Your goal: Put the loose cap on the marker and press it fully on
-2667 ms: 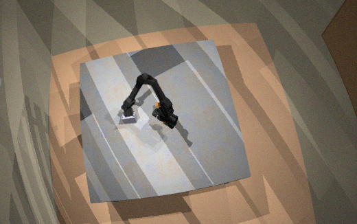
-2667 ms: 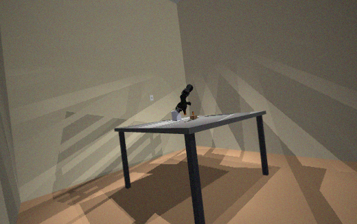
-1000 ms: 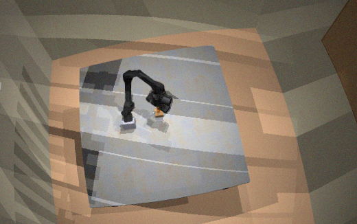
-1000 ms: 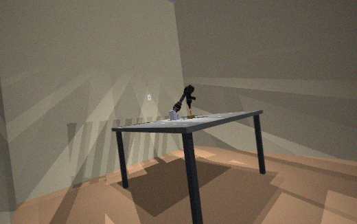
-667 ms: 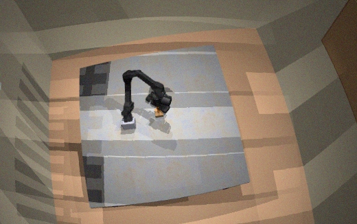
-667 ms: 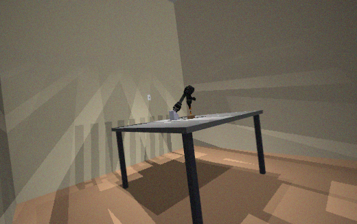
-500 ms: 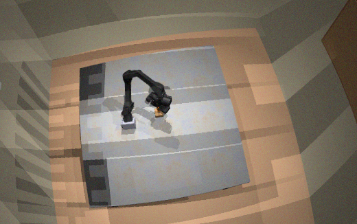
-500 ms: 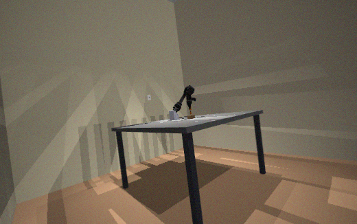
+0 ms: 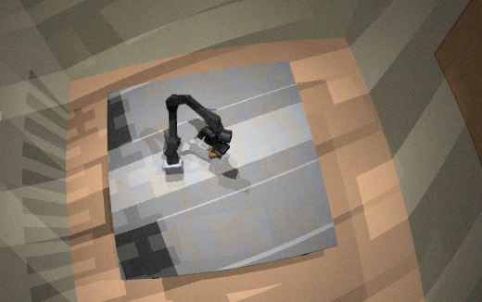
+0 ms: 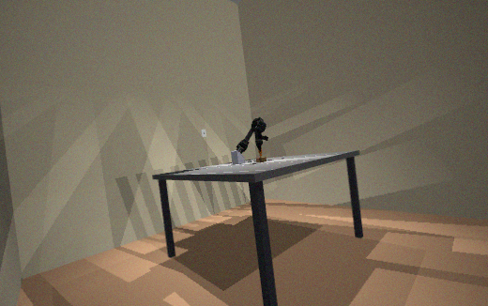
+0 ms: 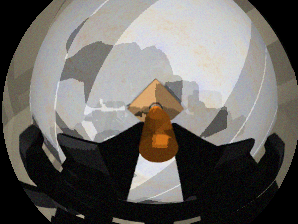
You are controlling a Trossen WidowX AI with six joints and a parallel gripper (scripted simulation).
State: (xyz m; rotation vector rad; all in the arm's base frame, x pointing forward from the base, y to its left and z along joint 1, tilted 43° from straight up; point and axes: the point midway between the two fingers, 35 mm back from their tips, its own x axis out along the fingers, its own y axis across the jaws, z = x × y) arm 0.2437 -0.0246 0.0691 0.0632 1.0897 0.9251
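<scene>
The holder block is 7 cm below my gripper tip. Also, from my gripper tip: orange cap 1 cm above.
</scene>
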